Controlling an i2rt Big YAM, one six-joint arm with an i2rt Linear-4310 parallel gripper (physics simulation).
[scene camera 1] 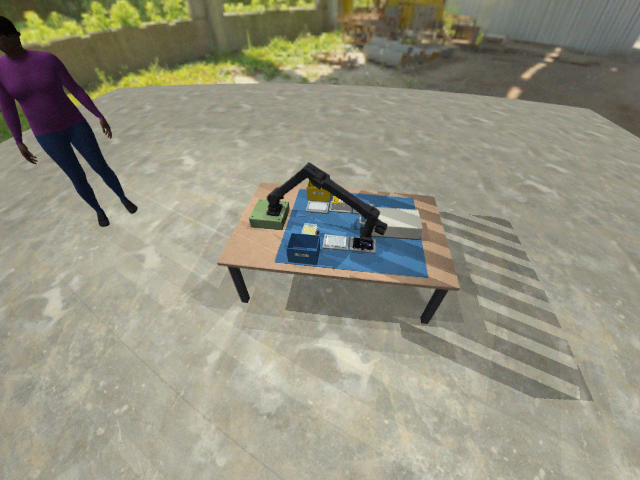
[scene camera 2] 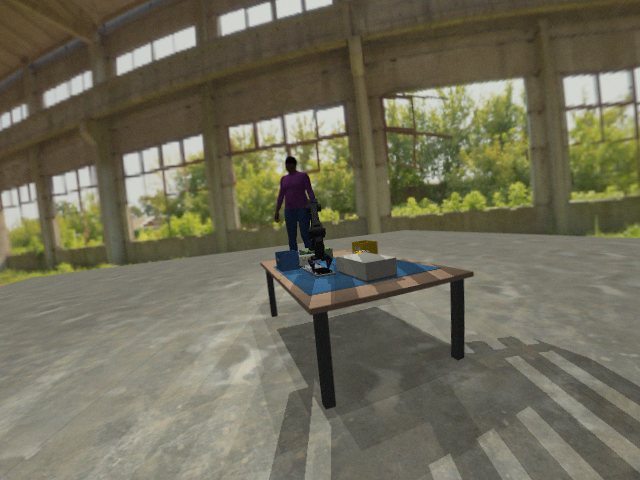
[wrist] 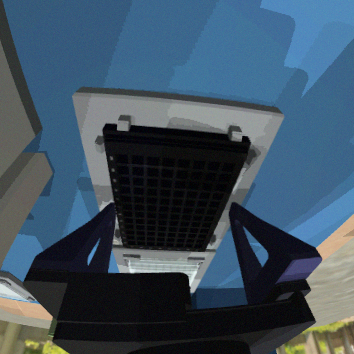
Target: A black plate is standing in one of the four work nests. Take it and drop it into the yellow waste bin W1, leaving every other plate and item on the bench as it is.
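Frame: origin at the arm's base, x ahead, y left, z up, level; metres.
Where they show: gripper, fingertip midpoint: (scene camera 1: 362, 244) (wrist: 173, 207); arm's base, origin of the base link: (scene camera 1: 275, 210).
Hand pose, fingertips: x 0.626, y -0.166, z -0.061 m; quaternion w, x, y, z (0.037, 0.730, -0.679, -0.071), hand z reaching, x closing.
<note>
Things, the pixels of their top centre, and the offset from my fingertips. "spot": a spot on its surface instead.
- black plate, middle of its top: (wrist: 168, 213) (scene camera 2: 321, 269) (scene camera 1: 363, 242) 0.006 m ahead, 0.004 m left, 0.010 m up
- grey work nest, middle of its top: (wrist: 169, 209) (scene camera 2: 321, 270) (scene camera 1: 363, 243) 0.005 m ahead, 0.003 m left, 0.006 m up
- yellow bin, middle of its top: (scene camera 1: 319, 183) (scene camera 2: 364, 241) 0.367 m back, 0.493 m left, 0.104 m up
- nest with a pale plate, surface spot: (wrist: 162, 266) spot: 0.108 m back, 0.000 m left, 0.006 m up
- blue bin, middle of its top: (scene camera 1: 303, 241) (scene camera 2: 286, 252) 0.348 m back, 0.144 m right, 0.104 m up
- large grey box, middle of its top: (scene camera 2: 364, 256) (scene camera 1: 396, 216) 0.208 m ahead, 0.206 m left, 0.090 m up
A black plate (scene camera 1: 361, 244) (scene camera 2: 324, 270) (wrist: 172, 175) with a grid of wells sits in a grey work nest (wrist: 180, 111), between small corner posts. My gripper (scene camera 1: 364, 240) (wrist: 173, 207) is open and empty. In the wrist view its fingertips appear on either side of the plate's near part; their exact height above the nest is hard to tell. In the scene views the gripper (scene camera 2: 322, 263) is low over this nest. The yellow bin (scene camera 1: 318, 194) (scene camera 2: 364, 246) stands at the far side of the mat, near the arm's base; its label is too small to read.
A nest with a pale plate (scene camera 1: 336, 241) (wrist: 162, 266) adjoins the black plate's nest. A blue bin (scene camera 1: 303, 254) (scene camera 2: 286, 260) stands beyond it. A large grey box (scene camera 1: 405, 225) (scene camera 2: 367, 267) (wrist: 15, 90) is beside the gripper. Another pale plate (scene camera 1: 316, 206) lies by the yellow bin.
</note>
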